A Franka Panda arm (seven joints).
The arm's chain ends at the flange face. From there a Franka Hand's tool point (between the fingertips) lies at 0.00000 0.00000 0.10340 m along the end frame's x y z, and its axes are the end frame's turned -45 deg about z.
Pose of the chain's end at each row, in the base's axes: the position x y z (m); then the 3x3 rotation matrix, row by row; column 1 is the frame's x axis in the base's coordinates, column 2 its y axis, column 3 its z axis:
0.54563, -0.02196, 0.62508; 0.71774, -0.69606, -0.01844; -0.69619, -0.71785, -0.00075; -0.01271, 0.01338, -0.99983
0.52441, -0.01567, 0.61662; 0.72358, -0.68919, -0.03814; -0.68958, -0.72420, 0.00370; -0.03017, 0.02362, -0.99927
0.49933, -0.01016, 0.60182; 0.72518, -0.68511, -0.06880; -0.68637, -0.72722, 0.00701; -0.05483, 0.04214, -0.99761
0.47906, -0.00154, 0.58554; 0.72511, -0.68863, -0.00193; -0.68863, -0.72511, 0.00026; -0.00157, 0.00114, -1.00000
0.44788, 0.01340, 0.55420; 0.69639, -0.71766, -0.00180; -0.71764, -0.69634, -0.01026; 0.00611, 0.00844, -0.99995
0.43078, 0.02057, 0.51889; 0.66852, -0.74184, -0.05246; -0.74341, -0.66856, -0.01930; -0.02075, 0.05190, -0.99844
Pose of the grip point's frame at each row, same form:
0.54372, -0.02204, 0.52170; 0.99971, 0.01533, -0.01844; 0.01532, -0.99988, -0.00075; -0.01845, 0.00047, -0.99983
0.52047, -0.01529, 0.51330; 0.99898, 0.02432, -0.03814; 0.02448, -0.99969, 0.00370; -0.03804, -0.00463, -0.99927
0.49222, -0.00944, 0.49867; 0.99723, 0.02833, -0.06880; 0.02889, -0.99956, 0.00701; -0.06857, -0.00897, -0.99761
0.47886, -0.00151, 0.48214; 0.99967, 0.02580, -0.00193; 0.02580, -0.99967, 0.00026; -0.00192, -0.00030, -1.00000
0.44769, 0.01234, 0.45081; 0.99988, -0.01504, -0.00180; -0.01506, -0.99983, -0.01026; -0.00165, 0.01029, -0.99995
0.42536, 0.01857, 0.41565; 0.99728, -0.05185, -0.05246; -0.05293, -0.99841, -0.01930; -0.05137, 0.02203, -0.99844

